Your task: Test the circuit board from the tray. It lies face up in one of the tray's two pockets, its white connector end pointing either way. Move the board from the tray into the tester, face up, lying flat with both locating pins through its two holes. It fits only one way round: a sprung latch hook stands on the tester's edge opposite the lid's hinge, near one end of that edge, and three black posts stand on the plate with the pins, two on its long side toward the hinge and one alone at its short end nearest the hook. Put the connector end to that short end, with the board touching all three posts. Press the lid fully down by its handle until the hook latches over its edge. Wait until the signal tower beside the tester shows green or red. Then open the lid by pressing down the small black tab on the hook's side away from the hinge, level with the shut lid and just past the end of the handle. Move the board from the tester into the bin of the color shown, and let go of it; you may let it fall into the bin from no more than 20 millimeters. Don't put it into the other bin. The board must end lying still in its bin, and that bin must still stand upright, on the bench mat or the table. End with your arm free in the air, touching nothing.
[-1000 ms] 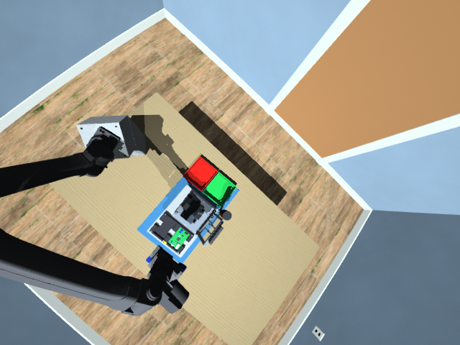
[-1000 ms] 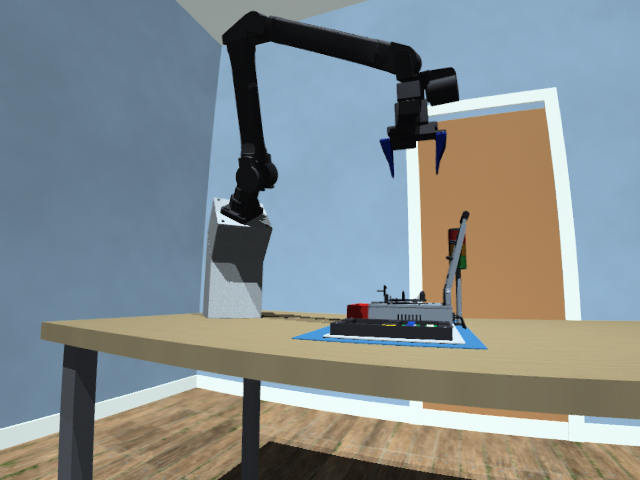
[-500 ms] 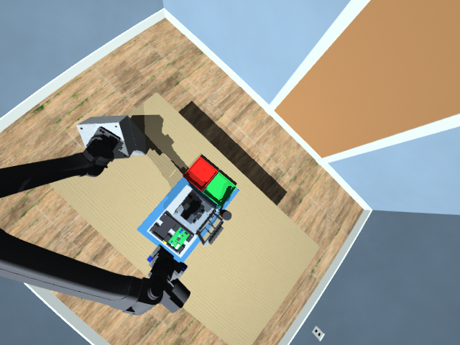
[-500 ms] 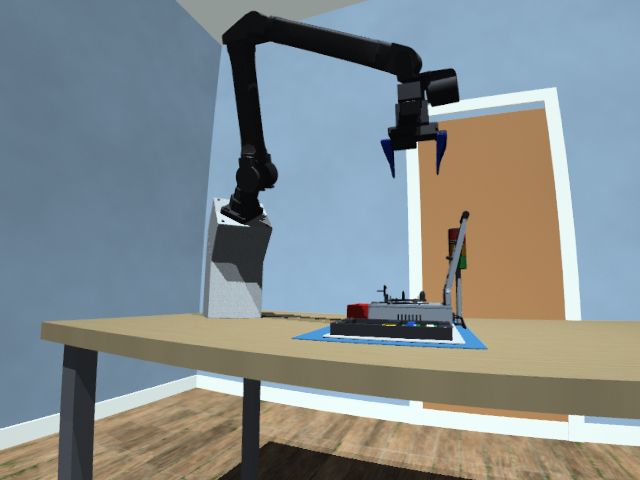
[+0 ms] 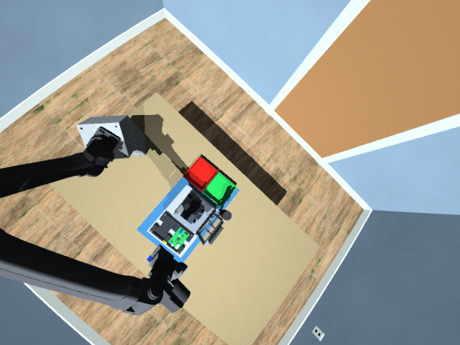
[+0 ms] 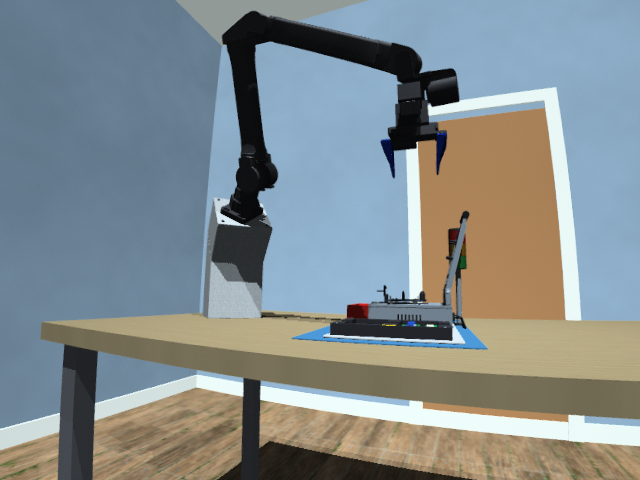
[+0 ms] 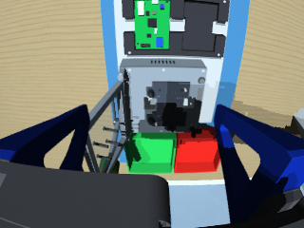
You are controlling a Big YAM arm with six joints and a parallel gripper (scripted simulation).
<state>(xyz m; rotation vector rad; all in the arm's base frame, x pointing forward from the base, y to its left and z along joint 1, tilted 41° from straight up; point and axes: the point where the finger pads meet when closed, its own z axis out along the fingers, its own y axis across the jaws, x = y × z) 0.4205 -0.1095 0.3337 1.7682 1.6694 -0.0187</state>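
Now: the green circuit board 310 mm below my hand. Round my hand: black latch hook 250 mm below, 240 mm to the left, 60 mm behind; then tester plate 260 mm below, 180 mm to the left; then tester lid 150 mm to the left, 150 mm below, 110 mm ahead.
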